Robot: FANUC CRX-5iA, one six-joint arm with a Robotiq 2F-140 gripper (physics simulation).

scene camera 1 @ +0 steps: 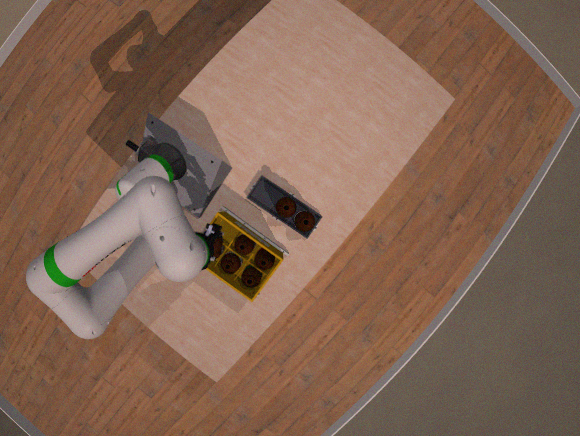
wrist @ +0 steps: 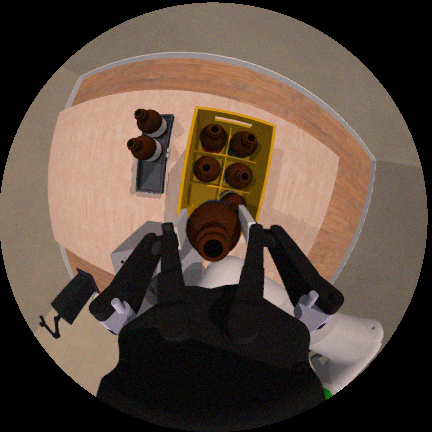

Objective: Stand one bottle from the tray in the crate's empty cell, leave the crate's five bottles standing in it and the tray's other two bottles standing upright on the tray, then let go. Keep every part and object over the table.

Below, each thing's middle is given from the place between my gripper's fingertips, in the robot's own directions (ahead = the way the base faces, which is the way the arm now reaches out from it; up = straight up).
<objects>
I see my gripper 20 mm past the brown bottle [wrist: 213, 228] and 10 mm below it.
</objects>
